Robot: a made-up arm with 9 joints. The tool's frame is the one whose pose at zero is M. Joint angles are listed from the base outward.
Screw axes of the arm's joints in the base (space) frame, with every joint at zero. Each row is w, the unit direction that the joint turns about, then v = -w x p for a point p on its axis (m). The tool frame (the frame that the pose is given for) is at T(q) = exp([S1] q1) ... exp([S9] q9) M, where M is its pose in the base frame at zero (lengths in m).
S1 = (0, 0, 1, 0, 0, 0)
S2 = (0, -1, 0, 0.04, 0, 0.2)
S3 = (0, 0, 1, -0.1, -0.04, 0)
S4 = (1, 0, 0, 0, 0.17, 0)
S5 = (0, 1, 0, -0.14, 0, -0.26)
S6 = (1, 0, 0, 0, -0.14, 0.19)
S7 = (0, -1, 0, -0.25, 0, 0.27)
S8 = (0, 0, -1, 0.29, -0.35, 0)
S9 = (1, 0, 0, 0, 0.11, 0.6)
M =
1 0 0 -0.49
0 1 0 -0.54
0 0 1 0.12
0 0 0 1
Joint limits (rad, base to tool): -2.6..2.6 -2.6..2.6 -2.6..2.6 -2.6..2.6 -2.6..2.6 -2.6..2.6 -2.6..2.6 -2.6..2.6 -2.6..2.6
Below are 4 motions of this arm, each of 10 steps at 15 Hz.
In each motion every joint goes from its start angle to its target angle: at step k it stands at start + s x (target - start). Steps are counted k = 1, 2, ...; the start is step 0. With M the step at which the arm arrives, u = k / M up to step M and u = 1 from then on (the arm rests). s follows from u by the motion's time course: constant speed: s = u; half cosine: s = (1 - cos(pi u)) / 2; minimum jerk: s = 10 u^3 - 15 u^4 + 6 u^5.
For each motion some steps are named. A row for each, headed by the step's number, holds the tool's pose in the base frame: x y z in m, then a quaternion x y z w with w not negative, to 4 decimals.
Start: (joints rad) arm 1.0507 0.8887 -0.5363 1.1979 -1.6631 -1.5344 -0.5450 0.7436 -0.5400
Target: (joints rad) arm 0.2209 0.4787 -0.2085 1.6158 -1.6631 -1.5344 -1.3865 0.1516 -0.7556
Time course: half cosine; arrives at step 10
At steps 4, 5, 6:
4: -0.3644 -0.1397 0.2778 0.2776 0.4550 -0.4861 0.6925
5: -0.3626 -0.1689 0.2396 0.2838 0.4728 -0.4358 0.7114
6: -0.3600 -0.1949 0.1956 0.2970 0.4894 -0.3843 0.7243

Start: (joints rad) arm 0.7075 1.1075 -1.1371 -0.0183 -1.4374 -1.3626 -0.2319 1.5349 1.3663
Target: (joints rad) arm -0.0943 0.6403 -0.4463 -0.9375 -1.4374 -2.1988 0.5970 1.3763 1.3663
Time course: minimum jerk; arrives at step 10
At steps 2, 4, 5, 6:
2: 0.1176 0.2249 0.2905 0.0360 0.8025 0.5216 0.2873
4: 0.2343 0.0814 0.0350 0.2458 0.8999 0.2702 0.2383
5: 0.2109 -0.1020 -0.1028 0.3947 0.8955 0.0853 0.1872
6: 0.0935 -0.2939 -0.1708 0.5309 0.8327 -0.0919 0.1279

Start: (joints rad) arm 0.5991 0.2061 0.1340 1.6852 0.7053 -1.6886 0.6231 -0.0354 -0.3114
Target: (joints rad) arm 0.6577 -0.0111 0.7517 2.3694 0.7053 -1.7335 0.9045 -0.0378 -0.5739
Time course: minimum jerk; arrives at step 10
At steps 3, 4, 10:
3: -0.1621 -0.5620 -0.0467 0.1596 -0.4590 0.5775 0.6560
4: -0.1225 -0.5734 -0.0762 0.2262 -0.4509 0.5800 0.6396
10: -0.0325 -0.5955 -0.1793 0.4916 -0.3181 0.5241 0.6184

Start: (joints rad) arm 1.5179 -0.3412 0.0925 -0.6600 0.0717 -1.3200 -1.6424 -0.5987 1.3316
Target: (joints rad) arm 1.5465 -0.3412 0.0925 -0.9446 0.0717 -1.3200 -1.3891 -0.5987 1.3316
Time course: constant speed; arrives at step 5
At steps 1, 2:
1: 0.2598 0.2817 0.3177 -0.3060 0.0726 -0.0139 0.9492
2: 0.2225 0.2819 0.3225 -0.3176 0.0450 0.0112 0.9471

